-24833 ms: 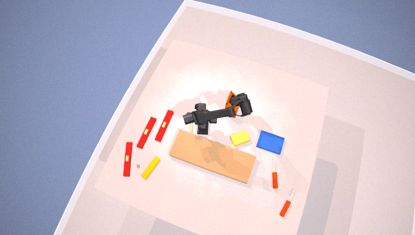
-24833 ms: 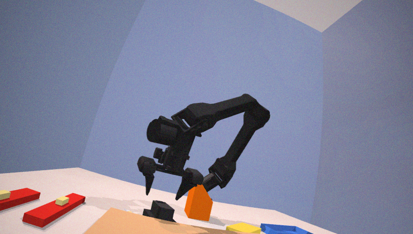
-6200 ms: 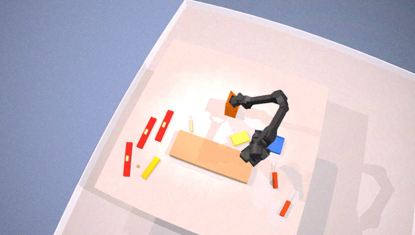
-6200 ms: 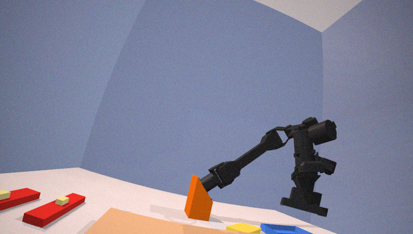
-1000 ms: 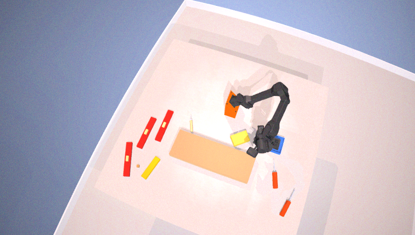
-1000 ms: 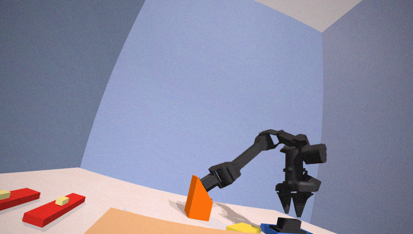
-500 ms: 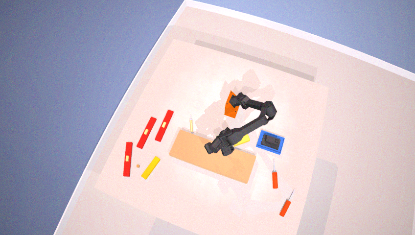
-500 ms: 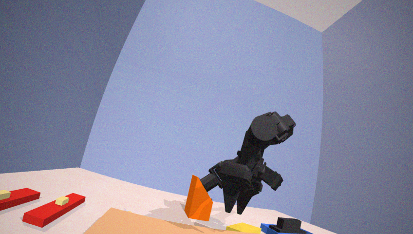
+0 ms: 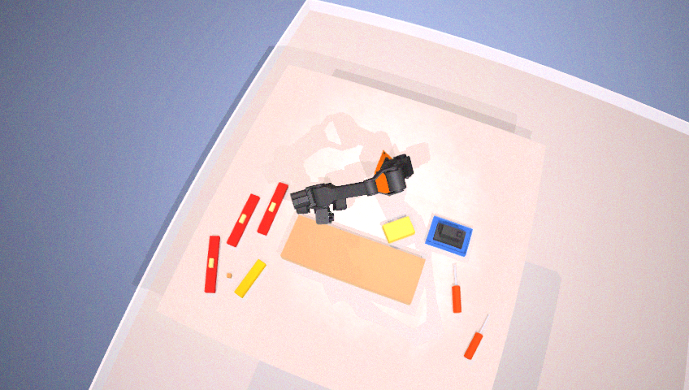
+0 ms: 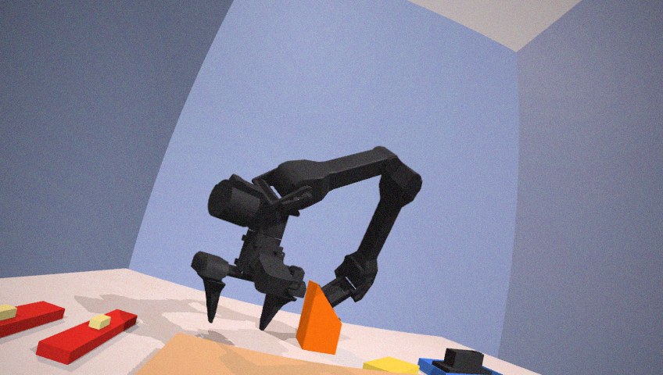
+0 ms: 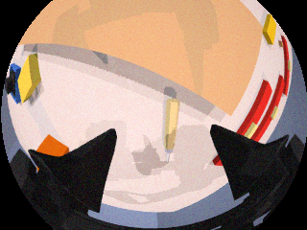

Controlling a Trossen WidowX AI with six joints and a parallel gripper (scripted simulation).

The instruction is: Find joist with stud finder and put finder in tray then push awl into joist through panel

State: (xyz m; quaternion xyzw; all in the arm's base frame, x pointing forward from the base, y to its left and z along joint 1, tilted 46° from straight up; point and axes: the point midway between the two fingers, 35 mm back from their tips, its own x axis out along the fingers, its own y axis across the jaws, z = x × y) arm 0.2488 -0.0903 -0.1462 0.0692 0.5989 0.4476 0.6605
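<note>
Now: gripper tip 5 cm past the awl, 5 cm to the left of it and 5 cm above it. Also, from my gripper tip: yellow block: 7 cm behind, 30 cm to the left, 5 cm below; then blue tray: 12 cm behind, 50 cm to the left, 5 cm below; then yellow bar: 35 cm ahead, 14 cm to the right, 5 cm below.
</note>
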